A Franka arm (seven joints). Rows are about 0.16 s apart.
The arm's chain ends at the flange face. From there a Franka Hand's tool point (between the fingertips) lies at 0.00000 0.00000 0.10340 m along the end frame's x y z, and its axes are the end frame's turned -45 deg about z.
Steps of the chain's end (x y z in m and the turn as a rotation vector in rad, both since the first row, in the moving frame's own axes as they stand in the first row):
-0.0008, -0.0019, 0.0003, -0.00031, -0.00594, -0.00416
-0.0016, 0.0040, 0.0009, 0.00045, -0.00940, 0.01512
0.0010, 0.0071, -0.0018, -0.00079, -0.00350, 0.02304
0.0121, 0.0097, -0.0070, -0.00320, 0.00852, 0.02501
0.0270, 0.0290, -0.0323, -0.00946, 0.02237, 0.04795
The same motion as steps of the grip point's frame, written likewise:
0.0003, -0.0023, 0.0003, 0.00398, -0.00442, -0.00416
-0.0046, 0.0010, 0.0009, 0.00697, -0.00633, 0.01512
-0.0046, 0.0055, -0.0018, 0.00192, -0.00303, 0.02304
0.0021, 0.0163, -0.0070, -0.00829, 0.00376, 0.02501
-0.0005, 0.0419, -0.0323, -0.02251, 0.00913, 0.04795

